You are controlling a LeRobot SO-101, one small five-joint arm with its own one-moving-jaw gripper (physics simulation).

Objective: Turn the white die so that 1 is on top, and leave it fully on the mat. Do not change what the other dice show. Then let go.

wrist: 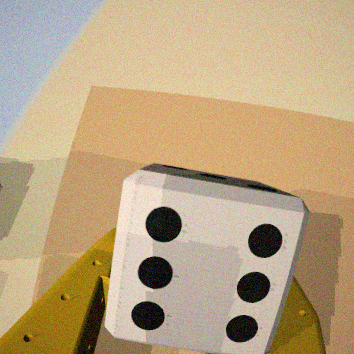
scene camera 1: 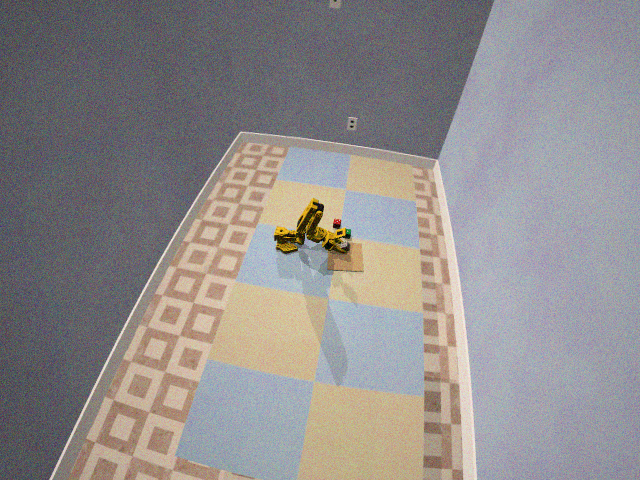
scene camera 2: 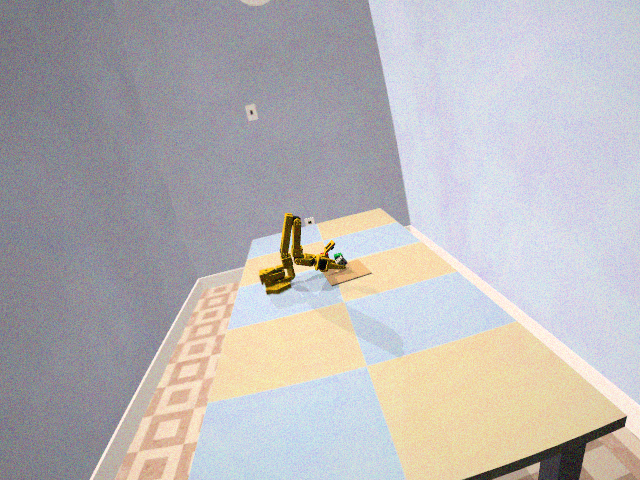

Observation:
In view: a tan mat (scene camera 1: 352, 260) and a white die (wrist: 197, 255).
The tan mat shows as well in the wrist view (wrist: 120, 130).

